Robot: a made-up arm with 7 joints.
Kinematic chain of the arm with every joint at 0, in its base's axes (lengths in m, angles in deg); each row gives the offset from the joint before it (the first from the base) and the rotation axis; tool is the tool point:
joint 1: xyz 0 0 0 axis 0 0.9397 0.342
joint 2: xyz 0 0 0 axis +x
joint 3: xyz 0 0 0 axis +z
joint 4: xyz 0.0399 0 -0.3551 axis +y
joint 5: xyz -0.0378 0 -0.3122 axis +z
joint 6: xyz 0 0 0 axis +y
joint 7: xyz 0 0 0 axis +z
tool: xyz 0 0 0
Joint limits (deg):
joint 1: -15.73..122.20
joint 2: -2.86..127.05
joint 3: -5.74..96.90
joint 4: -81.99..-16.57
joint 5: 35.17..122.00
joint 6: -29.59..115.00
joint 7: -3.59..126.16
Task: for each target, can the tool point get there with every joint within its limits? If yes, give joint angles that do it. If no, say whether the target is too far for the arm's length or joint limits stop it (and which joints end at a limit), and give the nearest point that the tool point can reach.
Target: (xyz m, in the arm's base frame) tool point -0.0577 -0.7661 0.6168
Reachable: no: too far | nearest point -0.5429 -0.2845 0.2743 | short by 0.765 m
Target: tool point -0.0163 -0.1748 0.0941
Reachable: no: joint limits stop it (at a limit: joint 1, joint 2, joint 3, joint 4) | nearest point -0.4302 0.0270 0.3501 | short by 0.527 m
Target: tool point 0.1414 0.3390 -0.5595
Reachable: yes | joints -1.32 29.33 9.40 -23.23 67.29 8.15 13.41
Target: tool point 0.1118 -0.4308 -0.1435
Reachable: no: joint limits stop it (at a limit: joint 1, joint 2, joint 3, joint 4) | nearest point 0.4346 -0.0928 -0.3330 | short by 0.504 m
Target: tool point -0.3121 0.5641 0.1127
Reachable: yes | joints 104.25 71.54 39.65 -39.49 109.93 29.56 54.79
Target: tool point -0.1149 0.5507 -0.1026
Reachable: yes | joints 60.89 53.03 54.88 -76.79 67.04 2.48 106.66
